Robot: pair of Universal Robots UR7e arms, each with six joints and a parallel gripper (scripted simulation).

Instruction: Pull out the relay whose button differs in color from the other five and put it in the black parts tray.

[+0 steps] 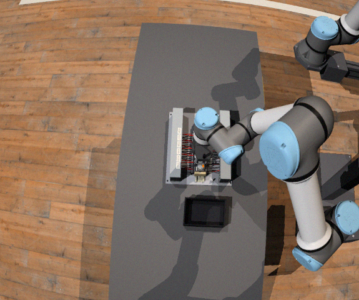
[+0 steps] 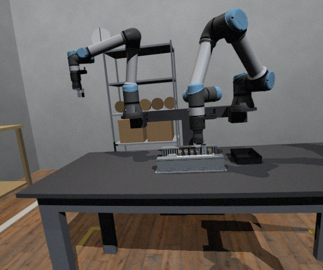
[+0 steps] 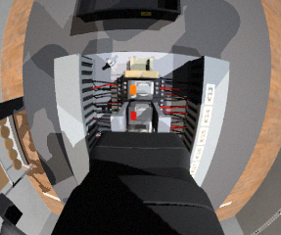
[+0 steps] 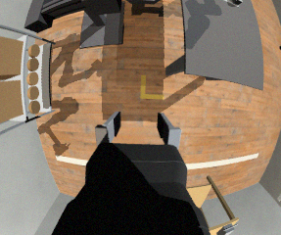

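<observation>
My left gripper is now 1 cm above the red-button relay. The rest, counted from my left hand: relay panel 7 cm to the right, 3 cm below; black parts tray 21 cm to the left, 4 cm below, 4 cm behind; orange-button relay 3 cm to the left, 1 cm below.
</observation>
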